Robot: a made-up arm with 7 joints. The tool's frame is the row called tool.
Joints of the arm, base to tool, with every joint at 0 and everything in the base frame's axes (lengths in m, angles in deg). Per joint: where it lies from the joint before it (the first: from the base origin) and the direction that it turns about. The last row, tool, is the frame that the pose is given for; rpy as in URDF.
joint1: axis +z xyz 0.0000 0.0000 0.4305
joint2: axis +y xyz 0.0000 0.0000 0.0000
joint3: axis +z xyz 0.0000 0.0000 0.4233
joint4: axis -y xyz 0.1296 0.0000 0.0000
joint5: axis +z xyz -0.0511 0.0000 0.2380
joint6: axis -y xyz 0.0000 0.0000 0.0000
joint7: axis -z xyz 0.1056 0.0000 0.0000
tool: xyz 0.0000 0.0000 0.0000 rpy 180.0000 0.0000 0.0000
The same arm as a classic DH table. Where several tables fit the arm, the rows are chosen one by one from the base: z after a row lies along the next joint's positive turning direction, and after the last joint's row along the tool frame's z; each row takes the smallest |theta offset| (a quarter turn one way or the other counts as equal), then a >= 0, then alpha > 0; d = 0 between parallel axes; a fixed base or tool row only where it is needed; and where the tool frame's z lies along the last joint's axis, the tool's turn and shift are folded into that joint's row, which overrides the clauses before.
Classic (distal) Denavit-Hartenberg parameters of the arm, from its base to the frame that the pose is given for. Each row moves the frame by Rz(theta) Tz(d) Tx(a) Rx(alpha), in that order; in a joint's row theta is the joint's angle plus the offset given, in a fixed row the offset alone. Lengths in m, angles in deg.
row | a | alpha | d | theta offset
joint1 | 0 | -90 | 0.4305 | 0
joint2 | 0 | 90 | 0 | 0
joint3 | 0.1296 | 90 | 0.4233 | 0
joint4 | -0.0511 | -90 | 0 | 0
joint5 | 0 | 90 | 0.238 | 0
joint6 | 0.1056 | 90 | 0 | 0
joint7 | 0 | 0 | 0 | 0

